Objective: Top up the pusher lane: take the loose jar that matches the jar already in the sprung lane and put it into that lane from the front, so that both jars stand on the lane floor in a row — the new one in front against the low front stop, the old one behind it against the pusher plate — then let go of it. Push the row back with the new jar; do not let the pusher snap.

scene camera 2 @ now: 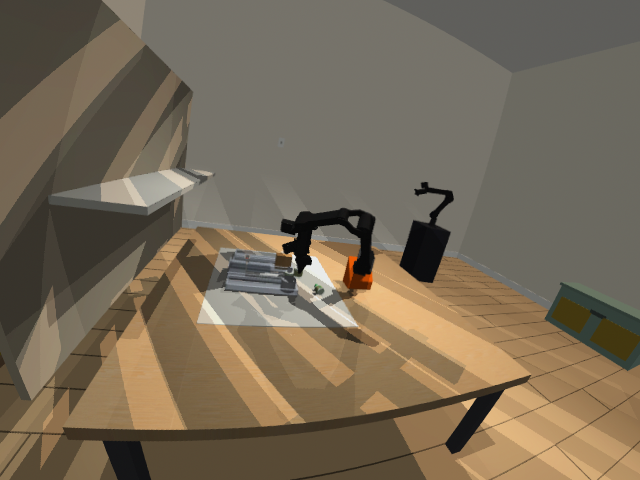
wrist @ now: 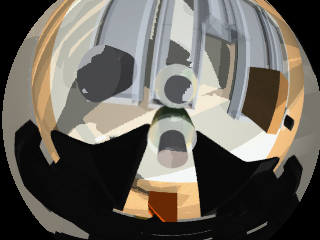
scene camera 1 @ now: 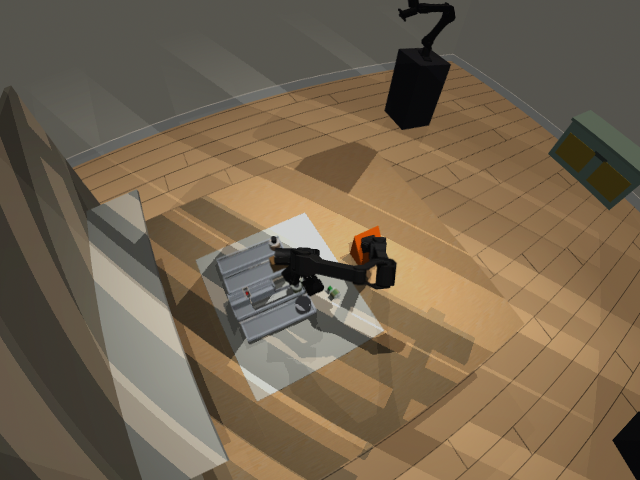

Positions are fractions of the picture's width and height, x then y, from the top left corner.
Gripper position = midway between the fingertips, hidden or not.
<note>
In view: my gripper (wrist: 0.54, 0.55) and a grey lane rack (scene camera 1: 0.38, 0.64).
</note>
